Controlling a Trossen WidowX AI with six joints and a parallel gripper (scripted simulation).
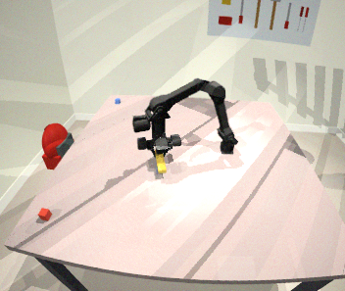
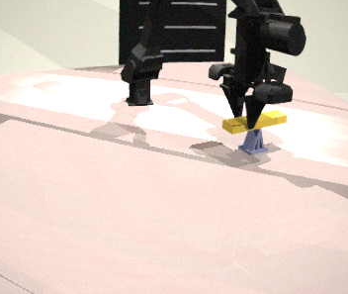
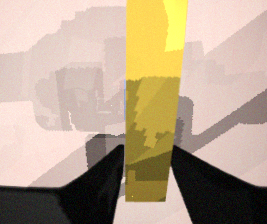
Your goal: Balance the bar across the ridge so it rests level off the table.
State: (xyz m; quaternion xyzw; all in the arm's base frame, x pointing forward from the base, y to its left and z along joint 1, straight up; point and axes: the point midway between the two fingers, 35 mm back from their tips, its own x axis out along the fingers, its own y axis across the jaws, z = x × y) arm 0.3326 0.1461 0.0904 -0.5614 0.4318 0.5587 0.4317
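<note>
My gripper tip is now 1 cm past the bar and 3 cm to the right of it. Round my gripper tip: red block (41 cm ahead, 35 cm to the left, 4 cm below); blue cube (41 cm ahead, 65 cm to the right, 4 cm below).
</note>
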